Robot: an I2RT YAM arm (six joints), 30 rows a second.
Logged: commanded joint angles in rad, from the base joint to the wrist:
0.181 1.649 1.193 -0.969 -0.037 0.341
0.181 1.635 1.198 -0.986 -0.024 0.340
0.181 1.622 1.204 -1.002 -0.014 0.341
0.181 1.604 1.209 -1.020 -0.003 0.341
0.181 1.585 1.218 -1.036 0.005 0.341
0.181 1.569 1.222 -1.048 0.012 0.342
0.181 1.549 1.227 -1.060 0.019 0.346
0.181 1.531 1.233 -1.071 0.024 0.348
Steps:
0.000 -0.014 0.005 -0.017 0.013 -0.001
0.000 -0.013 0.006 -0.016 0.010 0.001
0.000 -0.018 0.005 -0.018 0.011 0.000
0.000 -0.019 0.009 -0.016 0.008 0.000
0.000 -0.016 0.004 -0.012 0.007 0.001
0.000 -0.020 0.005 -0.012 0.007 0.004
0.000 -0.018 0.006 -0.011 0.005 0.002

